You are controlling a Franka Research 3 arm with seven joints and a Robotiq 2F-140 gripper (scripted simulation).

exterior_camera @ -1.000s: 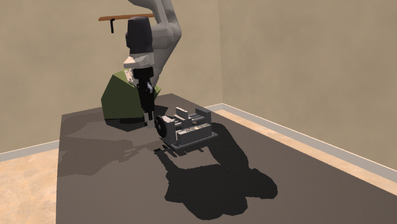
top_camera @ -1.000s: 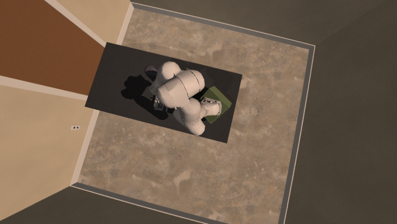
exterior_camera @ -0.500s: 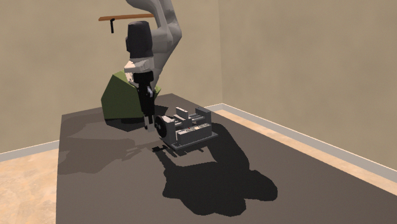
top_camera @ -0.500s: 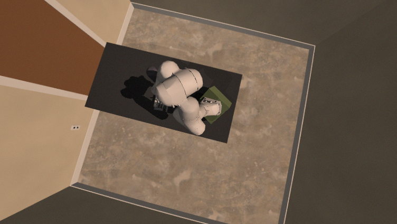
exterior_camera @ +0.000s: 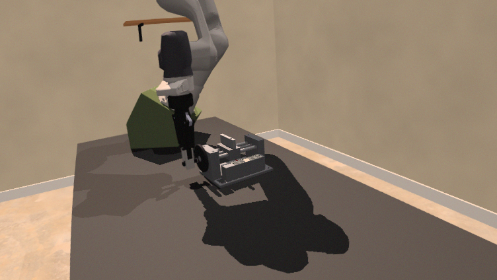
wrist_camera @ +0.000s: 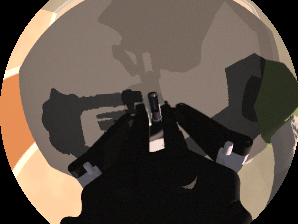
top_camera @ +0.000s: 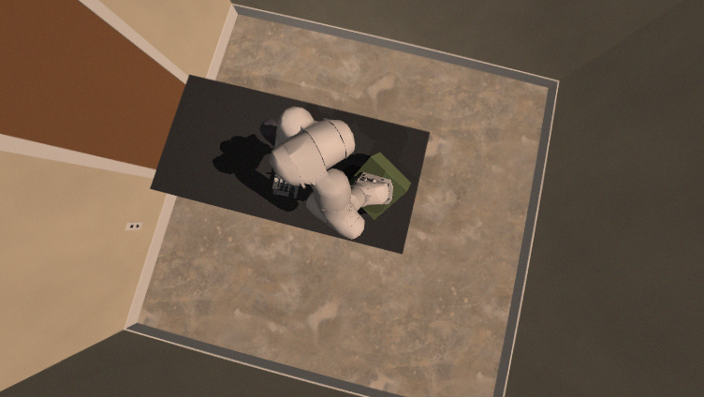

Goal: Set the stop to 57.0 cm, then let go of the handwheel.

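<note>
Right now my hand is 130 mm to the right of the grey stop fixture, 40 mm short of it and 10 mm below it. From my hand the other things lie so: handwheel: 20 mm to the left, 10 mm below, 10 mm ahead.
</note>
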